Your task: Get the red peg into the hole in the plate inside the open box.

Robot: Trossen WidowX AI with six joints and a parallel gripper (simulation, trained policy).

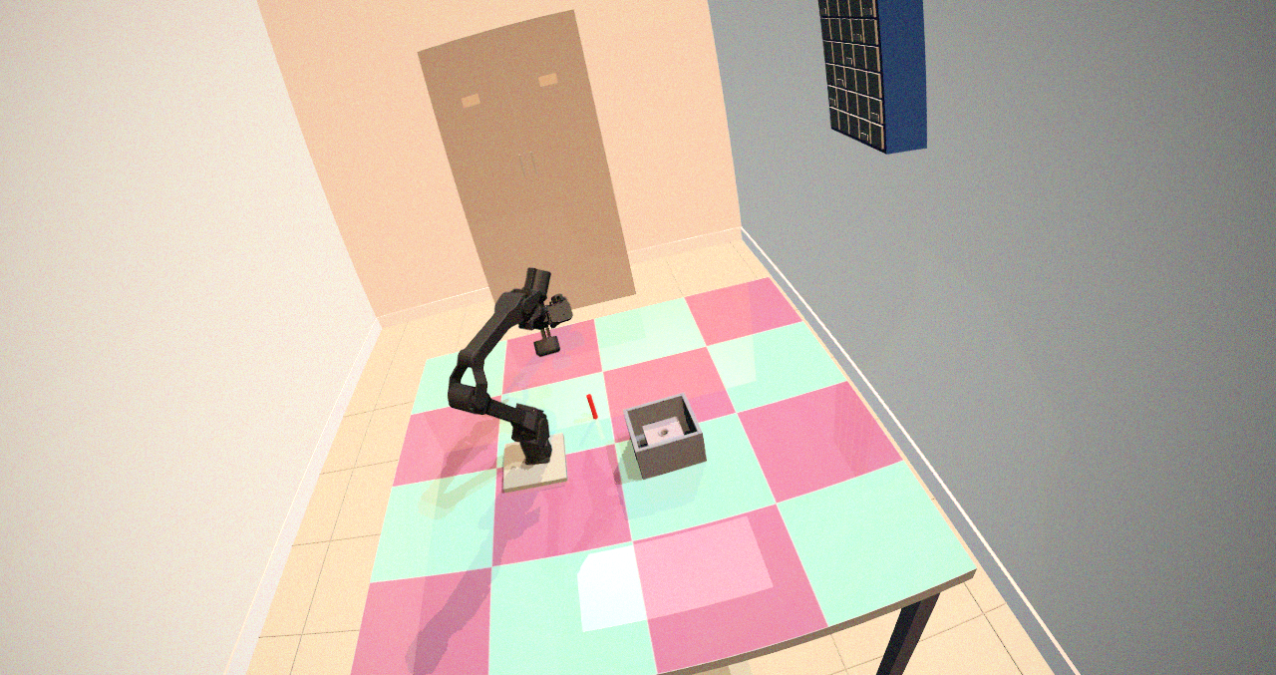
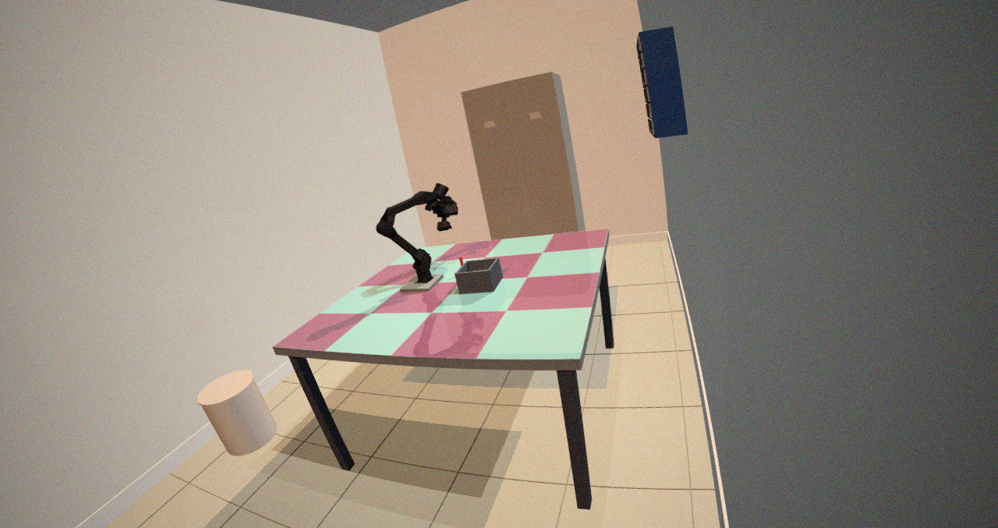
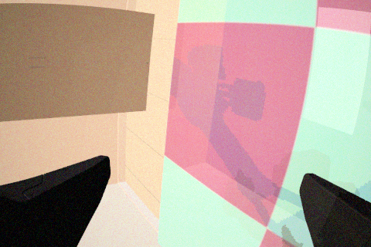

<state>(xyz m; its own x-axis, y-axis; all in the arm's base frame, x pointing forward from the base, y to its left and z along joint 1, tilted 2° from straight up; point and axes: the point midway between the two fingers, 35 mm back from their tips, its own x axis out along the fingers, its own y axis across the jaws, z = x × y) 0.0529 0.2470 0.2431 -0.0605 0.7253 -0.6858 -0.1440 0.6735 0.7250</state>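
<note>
The red peg lies 20 cm below my gripper tip, 12 cm to the right of it and 9 cm ahead of it. The rest, counted from my gripper tip: plate 28 cm to the right, 28 cm ahead, 20 cm below; then grey box 28 cm to the right, 28 cm ahead, 22 cm below.
</note>
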